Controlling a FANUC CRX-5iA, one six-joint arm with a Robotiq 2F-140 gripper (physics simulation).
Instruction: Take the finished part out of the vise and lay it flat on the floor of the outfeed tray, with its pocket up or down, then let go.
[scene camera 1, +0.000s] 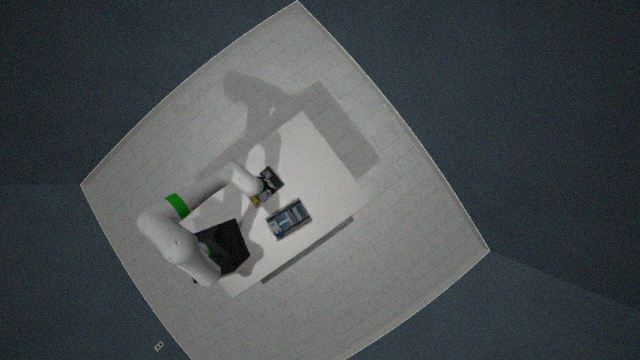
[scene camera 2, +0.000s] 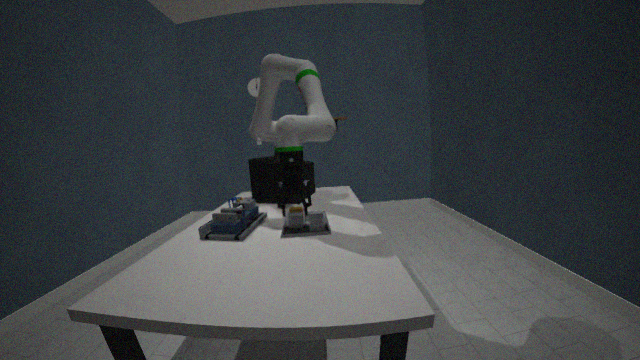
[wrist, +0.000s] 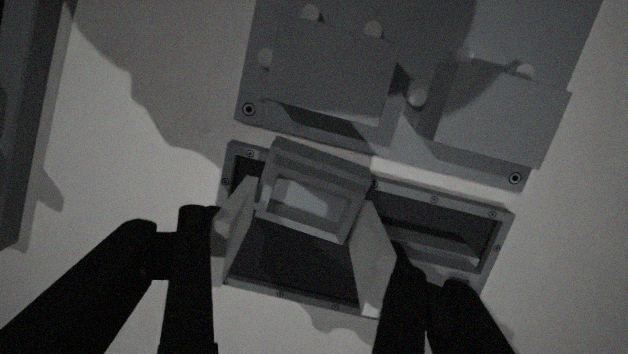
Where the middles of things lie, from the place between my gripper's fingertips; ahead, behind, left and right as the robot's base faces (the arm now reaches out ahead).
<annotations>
I see my gripper 120 mm past the grey plate (wrist: 552, 44), 50 mm to the right of it and 20 mm above it.
</annotations>
